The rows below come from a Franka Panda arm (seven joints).
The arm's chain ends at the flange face. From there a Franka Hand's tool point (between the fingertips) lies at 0.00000 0.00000 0.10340 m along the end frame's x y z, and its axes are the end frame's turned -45 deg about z.
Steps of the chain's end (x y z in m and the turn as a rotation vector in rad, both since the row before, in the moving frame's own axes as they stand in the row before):
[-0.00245, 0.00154, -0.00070, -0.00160, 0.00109, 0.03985]
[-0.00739, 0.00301, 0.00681, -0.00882, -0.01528, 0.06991]
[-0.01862, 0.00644, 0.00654, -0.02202, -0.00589, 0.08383]
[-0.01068, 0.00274, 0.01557, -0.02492, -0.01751, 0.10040]
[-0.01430, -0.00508, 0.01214, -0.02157, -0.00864, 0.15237]
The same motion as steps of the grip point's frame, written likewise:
[-0.00286, -0.00045, -0.00070, -0.00190, -0.00036, 0.03985]
[-0.00910, -0.00363, 0.00679, 0.00457, -0.01704, 0.06991]
[-0.01981, -0.00752, 0.00651, -0.01141, -0.01974, 0.08383]
[-0.01261, -0.00523, 0.01552, -0.00524, -0.03000, 0.10040]
[-0.00879, -0.01293, 0.01211, -0.00914, -0.02136, 0.15237]

